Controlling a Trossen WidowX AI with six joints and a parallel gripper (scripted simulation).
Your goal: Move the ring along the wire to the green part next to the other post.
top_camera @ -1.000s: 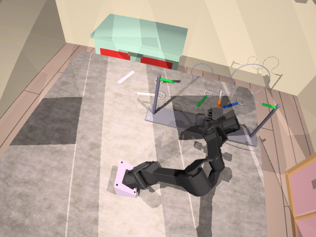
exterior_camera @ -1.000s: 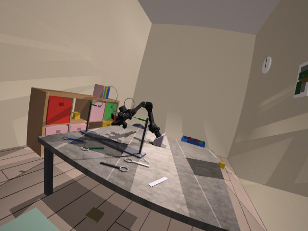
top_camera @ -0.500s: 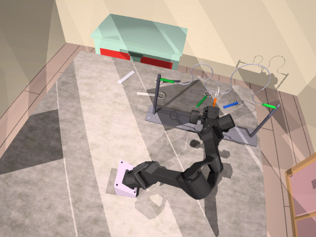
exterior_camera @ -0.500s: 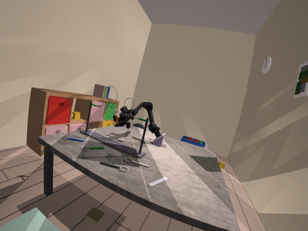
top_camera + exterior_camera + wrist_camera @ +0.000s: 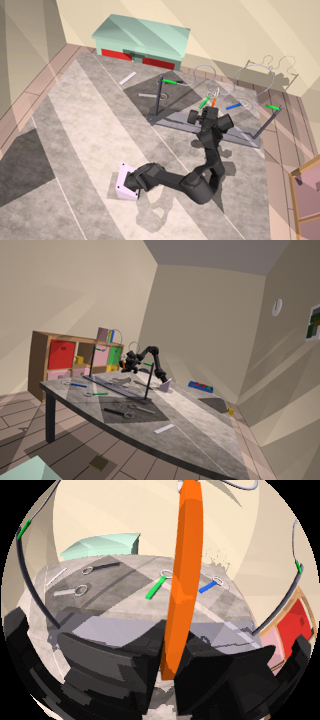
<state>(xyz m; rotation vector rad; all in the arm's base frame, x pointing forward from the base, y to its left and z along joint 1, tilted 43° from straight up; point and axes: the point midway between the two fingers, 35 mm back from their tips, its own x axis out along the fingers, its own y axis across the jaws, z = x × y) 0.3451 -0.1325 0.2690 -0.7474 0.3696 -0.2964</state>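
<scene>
The ring with orange handle lies 9 cm above my gripper tip and 1 cm ahead of it. Round my gripper tip: flat white strip (50 cm to the left, 29 cm ahead, 14 cm below).
</scene>
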